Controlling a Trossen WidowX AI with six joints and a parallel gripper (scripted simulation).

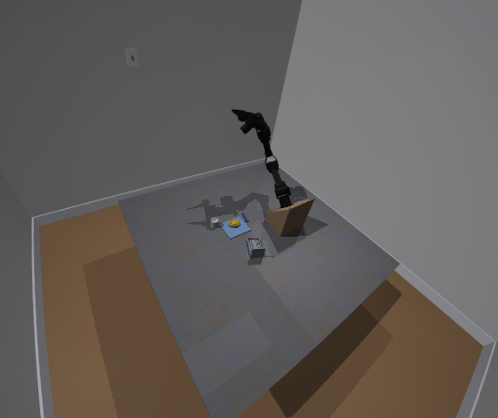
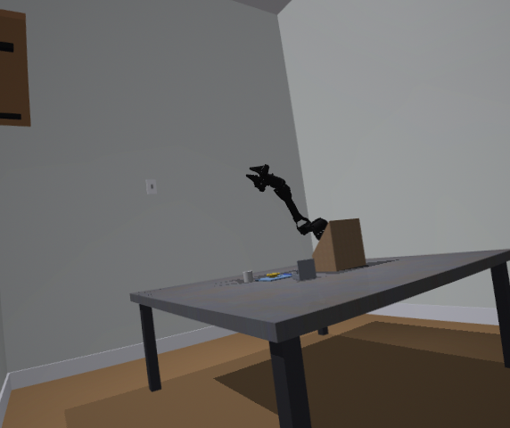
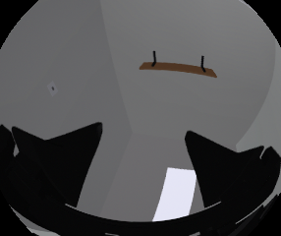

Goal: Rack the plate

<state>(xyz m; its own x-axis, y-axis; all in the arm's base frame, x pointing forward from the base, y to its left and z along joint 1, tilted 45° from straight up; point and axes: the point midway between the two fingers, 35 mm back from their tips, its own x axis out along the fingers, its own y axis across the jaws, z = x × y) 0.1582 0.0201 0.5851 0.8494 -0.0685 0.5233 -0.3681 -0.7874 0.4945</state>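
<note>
The yellow plate lies 580 mm below my gripper tip, 260 mm to the left of it and 140 mm ahead of it. Round my gripper tip: white cup (570 mm below, 240 mm ahead, 200 mm to the left); blue mat (590 mm below, 280 mm to the left, 140 mm ahead); small blue utensil (590 mm below, 260 mm to the left, 40 mm ahead).
</note>
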